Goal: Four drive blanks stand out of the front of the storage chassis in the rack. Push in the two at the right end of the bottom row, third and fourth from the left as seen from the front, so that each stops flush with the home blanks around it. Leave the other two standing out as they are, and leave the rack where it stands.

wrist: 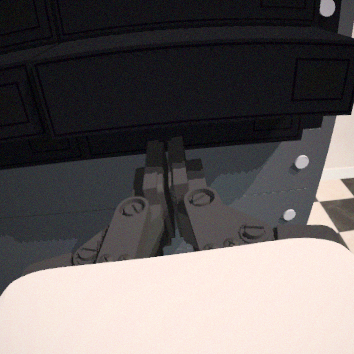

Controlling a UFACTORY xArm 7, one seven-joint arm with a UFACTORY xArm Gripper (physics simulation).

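Places are measured from the arm's base along level axes (x left, y down, z back), in millimetres.
Where they show: gripper, between the fingertips: [170, 162].
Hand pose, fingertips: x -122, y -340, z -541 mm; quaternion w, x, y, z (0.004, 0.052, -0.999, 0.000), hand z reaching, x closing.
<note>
After its pixels a point has its place.
My gripper [170, 162] @(x -122, y -339, z -541 mm) is shut and empty, pointing up at the chassis front. Its tips overlap the lower edge of the dark right-hand blank [195, 137] @(x -136, y -353, z -541 mm) in the lowest visible row; whether they touch it is unclear. That blank sits back behind the wide blank [175, 85] @(x -127, y -390, z -505 mm) above it, which hides its upper part. To its left, another low blank [55, 146] @(x -67, y -356, z -538 mm) shows a thin strip at a similar depth. A blank [15, 102] @(x -73, y -390, z -506 mm) is partly in view at the left, beside the wide one. The exact depths of the dark faces are hard to judge.
Another row of dark blanks [185, 15] @(x -133, y -408, z -540 mm) crosses the top. Below the blanks is a grey-blue panel [250, 195] @(x -172, y -300, z -557 mm) with shadows on it. Round light studs [301, 162] @(x -203, y -323, z -557 mm) [289, 214] @(x -203, y -279, z -557 mm) [327, 7] @(x -204, y -412, z -557 mm) line the right side. A checkered floor [337, 212] and pale wall [342, 145] show beyond the right edge.
</note>
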